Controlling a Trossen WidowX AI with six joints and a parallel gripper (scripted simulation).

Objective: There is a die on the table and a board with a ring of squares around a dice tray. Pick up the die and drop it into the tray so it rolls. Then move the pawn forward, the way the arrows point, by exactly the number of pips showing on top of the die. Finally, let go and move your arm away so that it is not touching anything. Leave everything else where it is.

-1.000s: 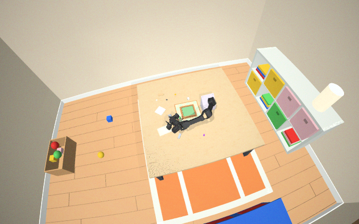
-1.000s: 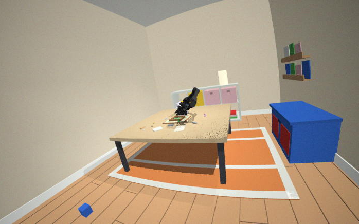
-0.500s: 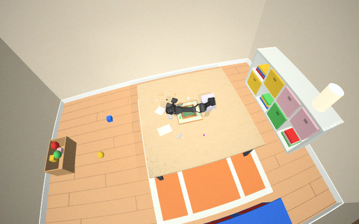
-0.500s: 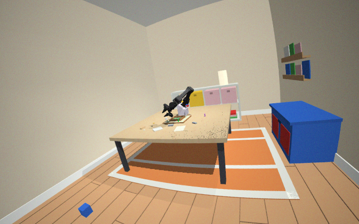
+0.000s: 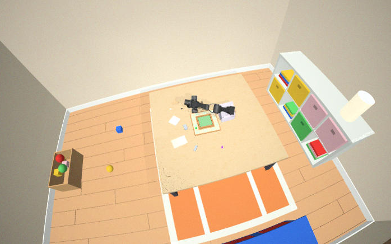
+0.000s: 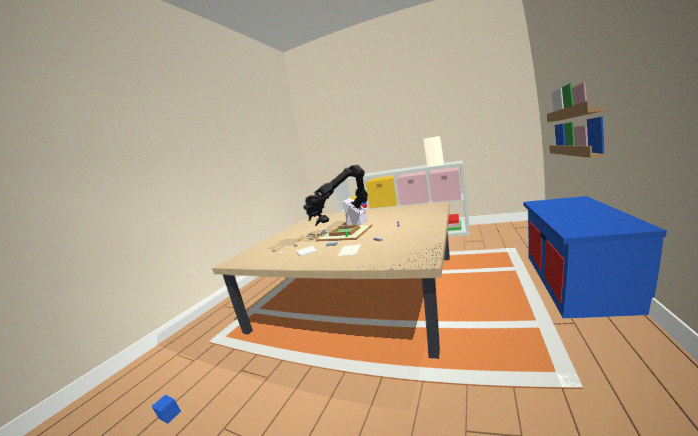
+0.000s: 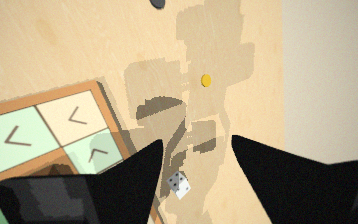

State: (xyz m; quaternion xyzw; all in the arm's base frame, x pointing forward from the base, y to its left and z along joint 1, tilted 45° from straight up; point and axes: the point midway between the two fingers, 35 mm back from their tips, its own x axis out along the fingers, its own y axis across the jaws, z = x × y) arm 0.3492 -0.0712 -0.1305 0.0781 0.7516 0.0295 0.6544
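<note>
Now: gripper tip 120 mm past the white die, 90 mm above it and 10 mm to the left of it. The rest, counted from my gripper tip: grey block (210 mm to the left, 140 mm ahead, 90 mm below); green pawn (260 mm to the left, 70 mm below, 30 mm ahead); green dice tray (180 mm to the left, 90 mm below, 80 mm behind).
</note>
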